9 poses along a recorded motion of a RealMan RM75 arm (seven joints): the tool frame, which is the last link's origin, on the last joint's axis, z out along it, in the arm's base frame.
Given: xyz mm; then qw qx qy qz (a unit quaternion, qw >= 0).
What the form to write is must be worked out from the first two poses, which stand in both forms.
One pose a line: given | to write
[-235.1 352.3 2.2 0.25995 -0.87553 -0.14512 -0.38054] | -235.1 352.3 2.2; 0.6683 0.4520 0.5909; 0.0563 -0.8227 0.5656; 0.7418 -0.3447 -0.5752
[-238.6 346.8 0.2 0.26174 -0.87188 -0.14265 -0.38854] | -238.6 346.8 0.2; 0.6574 0.4521 0.6028; 0.0454 -0.8223 0.5673; 0.7522 -0.3456 -0.5611
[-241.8 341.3 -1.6 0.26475 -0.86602 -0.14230 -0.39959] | -241.8 341.3 -1.6; 0.6402 0.4581 0.6168; 0.0349 -0.8193 0.5723; 0.7675 -0.3448 -0.5405
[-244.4 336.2 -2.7 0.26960 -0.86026 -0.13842 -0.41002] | -244.4 336.2 -2.7; 0.6254 0.4592 0.6308; 0.0171 -0.8163 0.5774; 0.7801 -0.3503 -0.5184
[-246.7 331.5 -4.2 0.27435 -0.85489 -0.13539 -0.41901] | -246.7 331.5 -4.2; 0.6122 0.4614 0.6421; 0.0016 -0.8128 0.5825; 0.7907 -0.3556 -0.4983
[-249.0 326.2 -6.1 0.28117 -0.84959 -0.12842 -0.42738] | -249.0 326.2 -6.1; 0.6017 0.4585 0.6540; -0.0221 -0.8089 0.5875; 0.7984 -0.3680 -0.4766
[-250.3 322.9 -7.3 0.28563 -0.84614 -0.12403 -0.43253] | -250.3 322.9 -7.3; 0.5951 0.4570 0.6611; -0.0372 -0.8061 0.5907; 0.8028 -0.3761 -0.4627
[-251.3 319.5 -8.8 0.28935 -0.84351 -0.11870 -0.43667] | -251.3 319.5 -8.8; 0.5905 0.4529 0.6680; -0.0525 -0.8044 0.5918; 0.8054 -0.3845 -0.4512
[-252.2 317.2 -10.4 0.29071 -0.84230 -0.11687 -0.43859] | -252.2 317.2 -10.4; 0.5880 0.4519 0.6709; -0.0581 -0.8037 0.5922; 0.8068 -0.3872 -0.4463
